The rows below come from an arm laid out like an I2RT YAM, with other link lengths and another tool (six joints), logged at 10 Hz.
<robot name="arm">
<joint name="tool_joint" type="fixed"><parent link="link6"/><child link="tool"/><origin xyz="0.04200 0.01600 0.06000" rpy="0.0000 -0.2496 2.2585"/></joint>
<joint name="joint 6" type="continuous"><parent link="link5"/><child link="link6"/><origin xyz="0.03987 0.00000 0.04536" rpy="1.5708 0.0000 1.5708"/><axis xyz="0 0 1"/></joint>
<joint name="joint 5" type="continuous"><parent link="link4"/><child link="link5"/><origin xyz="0.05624 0.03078 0.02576" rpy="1.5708 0.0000 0.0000"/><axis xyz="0 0 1"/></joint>
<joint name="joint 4" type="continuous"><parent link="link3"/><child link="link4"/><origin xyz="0.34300 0.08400 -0.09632"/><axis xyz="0 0 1"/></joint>
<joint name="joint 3" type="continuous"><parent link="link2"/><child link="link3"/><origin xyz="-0.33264 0.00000 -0.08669" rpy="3.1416 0.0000 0.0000"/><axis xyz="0 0 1"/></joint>
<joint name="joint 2" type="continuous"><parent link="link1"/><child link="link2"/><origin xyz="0.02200 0.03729 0.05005" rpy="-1.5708 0.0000 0.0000"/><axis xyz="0 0 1"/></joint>
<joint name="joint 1" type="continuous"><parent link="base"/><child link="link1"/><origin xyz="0.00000 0.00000 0.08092"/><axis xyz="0 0 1"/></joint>
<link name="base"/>
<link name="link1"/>
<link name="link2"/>
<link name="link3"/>
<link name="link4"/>
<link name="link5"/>
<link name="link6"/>
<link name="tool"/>
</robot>
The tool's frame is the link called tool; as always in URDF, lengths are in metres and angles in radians. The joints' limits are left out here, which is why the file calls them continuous.
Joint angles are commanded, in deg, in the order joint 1, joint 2, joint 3, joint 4, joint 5, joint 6. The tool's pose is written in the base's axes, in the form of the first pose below.
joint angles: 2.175, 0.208, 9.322, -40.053, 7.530, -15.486
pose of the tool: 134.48, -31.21, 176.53, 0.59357, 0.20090, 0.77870, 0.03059
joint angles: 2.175, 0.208, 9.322, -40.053, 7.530, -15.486
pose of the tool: 134.48, -31.21, 176.53, 0.59357, 0.20090, 0.77870, 0.03059
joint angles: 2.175, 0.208, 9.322, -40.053, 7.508, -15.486
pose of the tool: 134.50, -31.17, 176.52, 0.59355, 0.20083, 0.77873, 0.03077
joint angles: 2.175, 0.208, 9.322, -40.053, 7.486, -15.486
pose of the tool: 134.51, -31.13, 176.51, 0.59352, 0.20076, 0.77877, 0.03094
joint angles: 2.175, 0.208, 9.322, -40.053, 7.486, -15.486
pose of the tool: 134.51, -31.13, 176.51, 0.59352, 0.20076, 0.77877, 0.03094
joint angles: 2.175, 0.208, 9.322, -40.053, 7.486, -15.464
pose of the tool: 134.51, -31.13, 176.50, 0.59350, 0.20093, 0.77873, 0.03101
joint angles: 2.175, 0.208, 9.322, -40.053, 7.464, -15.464
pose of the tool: 134.52, -31.10, 176.48, 0.59347, 0.20086, 0.77876, 0.03119
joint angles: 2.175, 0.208, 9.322, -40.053, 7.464, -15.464
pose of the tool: 134.52, -31.10, 176.48, 0.59347, 0.20086, 0.77876, 0.03119
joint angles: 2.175, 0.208, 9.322, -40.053, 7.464, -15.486
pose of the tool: 134.53, -31.10, 176.50, 0.59349, 0.20069, 0.77880, 0.03111
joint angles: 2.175, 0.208, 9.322, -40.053, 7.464, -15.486
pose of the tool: 134.53, -31.10, 176.50, 0.59349, 0.20069, 0.77880, 0.03111
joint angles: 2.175, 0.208, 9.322, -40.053, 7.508, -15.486
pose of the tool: 134.50, -31.17, 176.52, 0.59355, 0.20083, 0.77873, 0.03077
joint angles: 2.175, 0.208, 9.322, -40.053, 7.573, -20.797
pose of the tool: 136.57, -31.39, 180.14, 0.59665, 0.15907, 0.78648, 0.01248
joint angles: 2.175, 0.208, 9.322, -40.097, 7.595, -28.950
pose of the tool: 139.79, -30.86, 185.49, 0.59850, 0.09407, 0.79544, -0.01507
